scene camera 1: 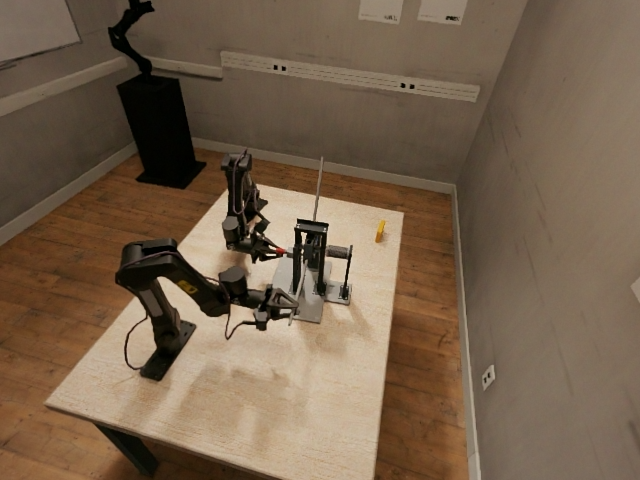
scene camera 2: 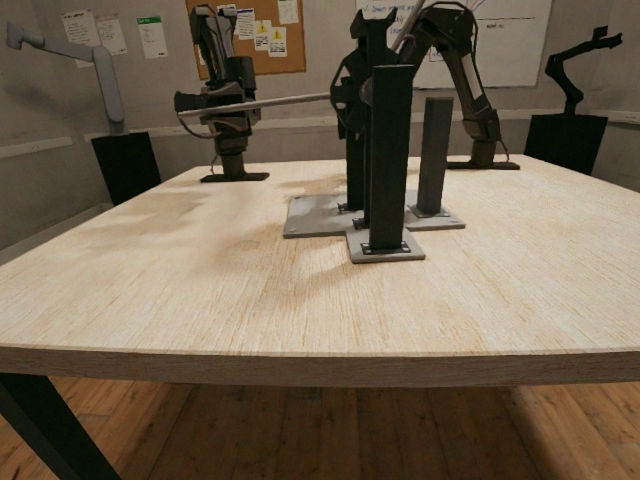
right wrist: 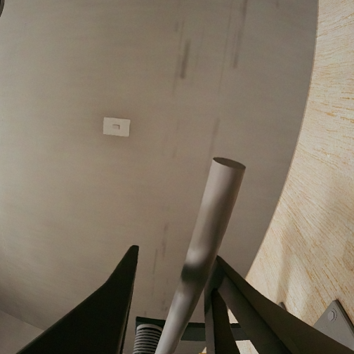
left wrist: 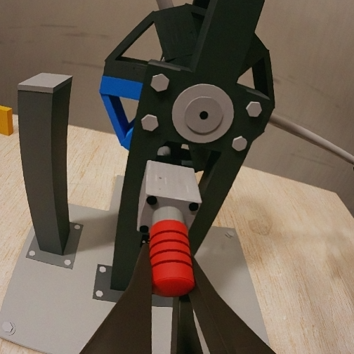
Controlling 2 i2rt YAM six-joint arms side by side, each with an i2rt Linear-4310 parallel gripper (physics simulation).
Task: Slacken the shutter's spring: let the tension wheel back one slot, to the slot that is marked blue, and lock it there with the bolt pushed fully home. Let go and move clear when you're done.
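Frame: origin at the left arm's base, x up, y back, z right, level; centimetres.
Where they show: left gripper, fingertip midpoint: (scene camera 1: 283,253); right gripper, fingertip midpoint: (scene camera 1: 299,309) (scene camera 2: 206,106); left arm's base at its link origin: (scene camera 1: 251,211) (scene camera 2: 480,167); right arm's base at its link origin: (scene camera 1: 170,348) (scene camera 2: 235,179).
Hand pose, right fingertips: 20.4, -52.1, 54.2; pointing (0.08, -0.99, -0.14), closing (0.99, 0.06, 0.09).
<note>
Each offset is from my right fingertips to the top centre of the thing, as dx, dy, dz.
The dark tension wheel (left wrist: 177,37) stands behind an upright. Its blue-marked slot (left wrist: 122,87) is left of the upright in the left wrist view, away from the bolt housing (left wrist: 170,180). The bolt's red grip (left wrist: 171,285) (scene camera 1: 280,251) sticks out of the housing. My left gripper (left wrist: 163,254) is shut on this red grip, a finger on each side. A grey bar {+1.2, +3.8, -8.3} (scene camera 1: 301,279) (scene camera 2: 289,100) (right wrist: 207,225) runs out from the wheel. My right gripper (right wrist: 173,260) (scene camera 1: 295,305) is partly open around it. One finger is close to the bar, with a gap on the other side. The bolt's engagement is hidden.
A second grey bar (scene camera 1: 317,191) rises from the wheel. A coiled spring {+2.6, -1.8, -26.4} (scene camera 1: 338,251) sits at the wheel's side. A dark post (left wrist: 42,165) (scene camera 2: 435,155) stands on the grey base plate (left wrist: 240,300). A yellow block {-14.4, -7.8, -65.4} (scene camera 1: 380,231) is at the table's back right.
</note>
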